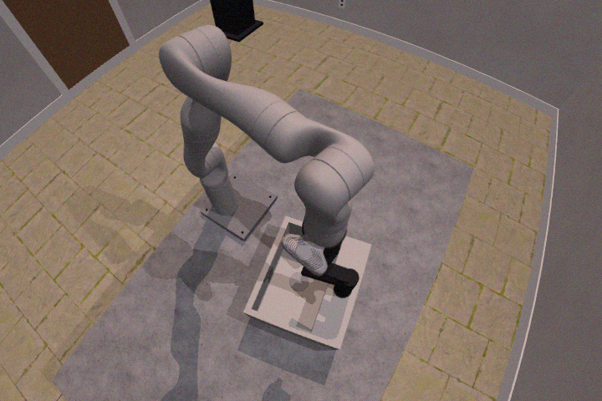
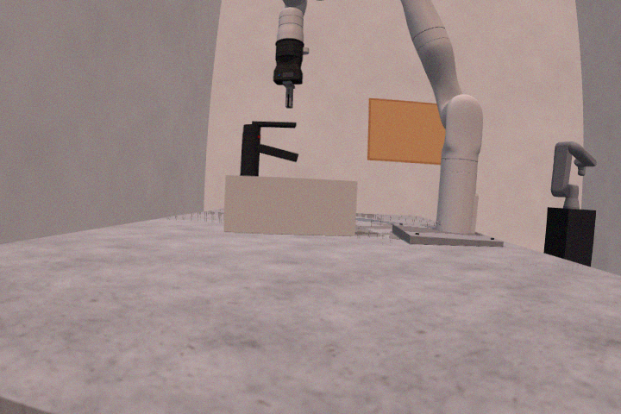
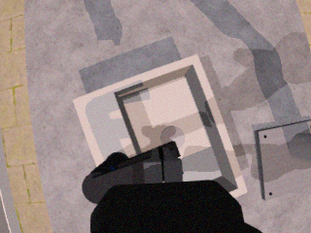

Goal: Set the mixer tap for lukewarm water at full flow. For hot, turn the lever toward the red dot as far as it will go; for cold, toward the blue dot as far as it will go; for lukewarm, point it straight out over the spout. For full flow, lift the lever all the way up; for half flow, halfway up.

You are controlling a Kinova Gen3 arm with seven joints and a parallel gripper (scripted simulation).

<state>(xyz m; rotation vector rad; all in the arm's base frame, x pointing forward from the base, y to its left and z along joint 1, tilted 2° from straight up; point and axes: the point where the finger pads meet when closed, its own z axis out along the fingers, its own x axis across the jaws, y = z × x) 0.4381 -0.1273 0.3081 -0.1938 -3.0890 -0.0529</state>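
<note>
The lever lies 7 cm below my hand, 3 cm to the left of it and 3 cm ahead of it. From my hand the other things lie so: black mixer tap 12 cm below, 6 cm ahead, 3 cm to the left; sink basin 30 cm below, 3 cm behind, 2 cm to the left.
</note>
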